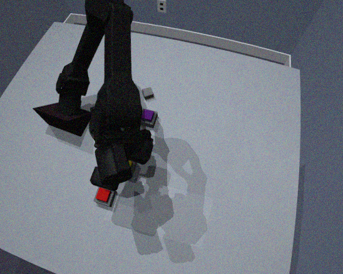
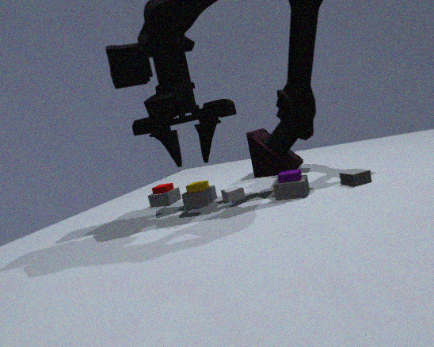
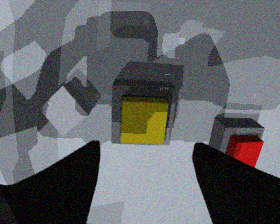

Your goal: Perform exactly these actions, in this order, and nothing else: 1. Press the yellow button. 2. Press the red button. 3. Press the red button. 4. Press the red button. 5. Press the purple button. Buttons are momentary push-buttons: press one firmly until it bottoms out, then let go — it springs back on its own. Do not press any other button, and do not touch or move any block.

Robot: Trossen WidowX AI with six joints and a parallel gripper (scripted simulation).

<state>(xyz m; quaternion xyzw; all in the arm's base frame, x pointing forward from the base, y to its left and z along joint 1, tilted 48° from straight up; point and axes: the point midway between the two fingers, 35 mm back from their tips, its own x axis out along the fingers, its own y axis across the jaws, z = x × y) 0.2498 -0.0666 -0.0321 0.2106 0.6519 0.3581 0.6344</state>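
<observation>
Now: gripper tip 4 cm above the yellow button. The rest, counted from my gripper tip: white block: 6 cm to the left, 6 cm below, 1 cm behind; then red button: 10 cm to the right, 4 cm below, 1 cm behind; then purple button: 17 cm to the left, 4 cm below, 2 cm behind.
</observation>
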